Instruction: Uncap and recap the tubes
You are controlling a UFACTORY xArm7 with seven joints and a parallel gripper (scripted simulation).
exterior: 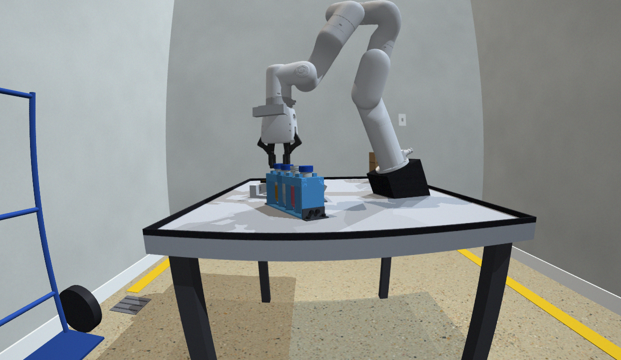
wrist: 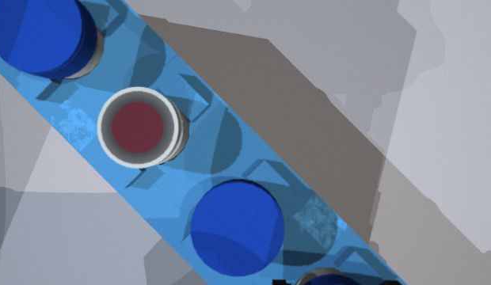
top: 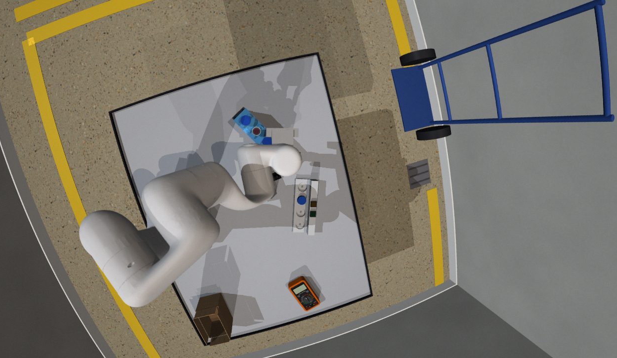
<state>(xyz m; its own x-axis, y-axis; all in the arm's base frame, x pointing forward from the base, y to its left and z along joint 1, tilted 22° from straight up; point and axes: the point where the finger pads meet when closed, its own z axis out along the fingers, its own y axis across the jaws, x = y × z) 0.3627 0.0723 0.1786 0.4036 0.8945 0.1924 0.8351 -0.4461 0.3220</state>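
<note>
The threaded tube neck is 10 mm below my hand. From my hand the other things lie so: key housing 110 mm behind, 80 mm to the right, 80 mm below; then blue cycle key 130 mm behind, 60 mm to the right, 60 mm below; then green ready key 130 mm behind, 100 mm to the right, 60 mm below.
</note>
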